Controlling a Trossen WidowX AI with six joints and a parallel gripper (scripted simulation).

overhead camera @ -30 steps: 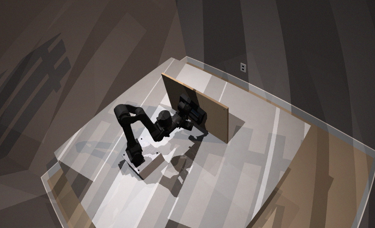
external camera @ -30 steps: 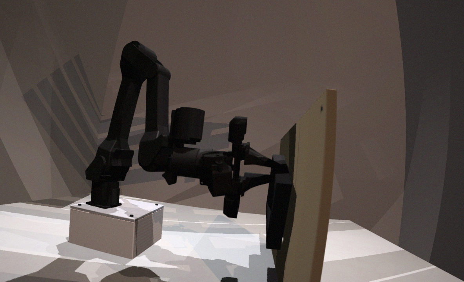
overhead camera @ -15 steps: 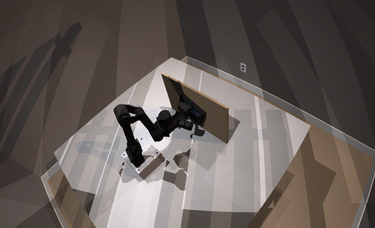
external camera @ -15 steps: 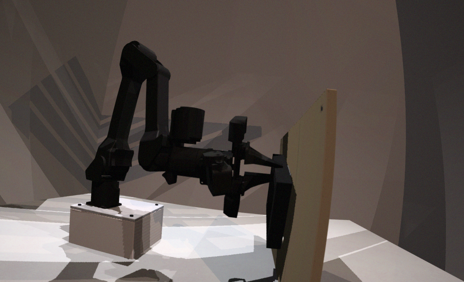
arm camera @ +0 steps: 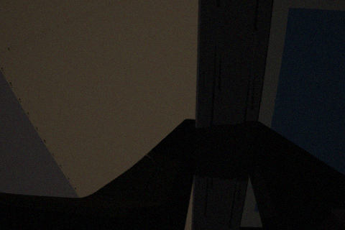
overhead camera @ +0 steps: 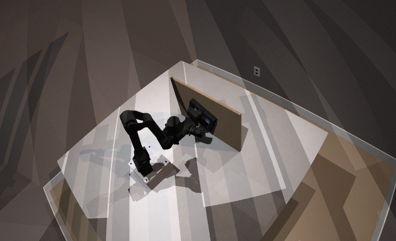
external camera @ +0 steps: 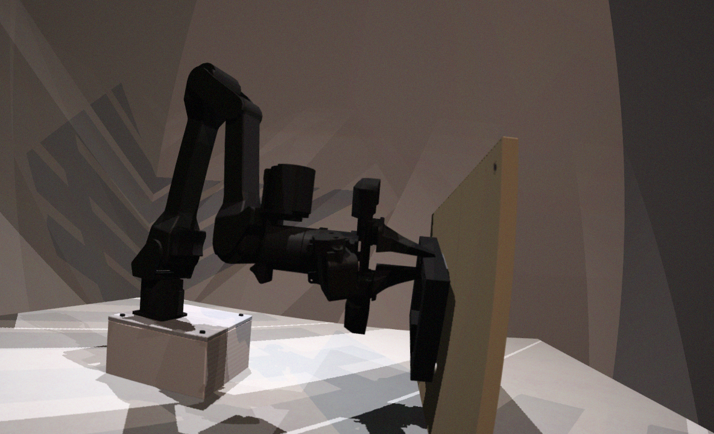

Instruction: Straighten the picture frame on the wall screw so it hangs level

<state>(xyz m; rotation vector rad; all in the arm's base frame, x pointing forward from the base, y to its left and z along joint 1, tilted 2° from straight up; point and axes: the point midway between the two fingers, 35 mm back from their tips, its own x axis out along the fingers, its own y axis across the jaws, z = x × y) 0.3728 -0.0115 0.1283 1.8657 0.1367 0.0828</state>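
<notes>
Now: the picture frame 50 mm below my gripper tip and 20 mm to the left of it. From my gripper tip the other things lie so: wooden board (60 mm below, 20 mm to the left, 20 mm ahead).
</notes>
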